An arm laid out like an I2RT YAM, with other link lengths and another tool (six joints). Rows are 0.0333 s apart.
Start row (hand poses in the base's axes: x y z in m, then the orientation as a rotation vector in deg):
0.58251, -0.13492, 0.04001, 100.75, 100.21, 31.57
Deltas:
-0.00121, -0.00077, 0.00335, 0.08, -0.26, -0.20
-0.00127, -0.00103, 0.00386, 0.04, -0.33, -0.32
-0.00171, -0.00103, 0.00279, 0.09, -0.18, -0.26
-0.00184, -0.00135, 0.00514, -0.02, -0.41, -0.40
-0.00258, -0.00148, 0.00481, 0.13, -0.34, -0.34
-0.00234, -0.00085, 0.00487, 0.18, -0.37, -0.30
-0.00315, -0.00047, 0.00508, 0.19, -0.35, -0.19
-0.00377, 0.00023, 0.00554, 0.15, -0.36, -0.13
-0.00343, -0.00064, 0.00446, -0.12, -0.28, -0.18
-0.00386, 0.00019, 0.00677, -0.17, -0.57, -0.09
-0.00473, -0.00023, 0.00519, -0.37, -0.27, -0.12
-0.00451, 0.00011, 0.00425, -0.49, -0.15, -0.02
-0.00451, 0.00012, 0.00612, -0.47, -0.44, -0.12
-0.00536, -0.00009, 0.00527, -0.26, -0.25, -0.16
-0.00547, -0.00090, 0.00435, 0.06, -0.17, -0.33
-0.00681, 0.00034, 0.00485, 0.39, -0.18, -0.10
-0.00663, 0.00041, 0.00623, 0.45, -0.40, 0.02
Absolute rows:
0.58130, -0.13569, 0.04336, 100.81, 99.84, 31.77
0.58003, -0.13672, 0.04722, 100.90, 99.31, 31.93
0.57832, -0.13775, 0.05001, 101.06, 98.94, 32.05
0.57648, -0.13910, 0.05515, 101.12, 98.27, 32.18
0.57390, -0.14058, 0.05996, 101.28, 97.71, 32.43
0.57156, -0.14143, 0.06483, 101.42, 97.17, 32.76
0.56841, -0.14190, 0.06991, 101.50, 96.75, 33.13
0.56464, -0.14167, 0.07545, 101.50, 96.38, 33.50
0.56121, -0.14231, 0.07991, 101.39, 96.02, 33.53
0.55735, -0.14212, 0.08668, 101.01, 95.55, 33.78
0.55262, -0.14235, 0.09187, 100.68, 95.26, 33.59
0.54811, -0.14224, 0.09612, 100.26, 95.15, 33.24
0.54360, -0.14212, 0.10224, 99.77, 94.74, 33.10
0.53824, -0.14221, 0.10751, 99.56, 94.42, 32.98
0.53277, -0.14311, 0.11186, 99.75, 93.99, 33.01
0.52596, -0.14277, 0.11671, 100.00, 93.76, 33.46
0.51933, -0.14236, 0.12294, 100.08, 93.49, 34.19

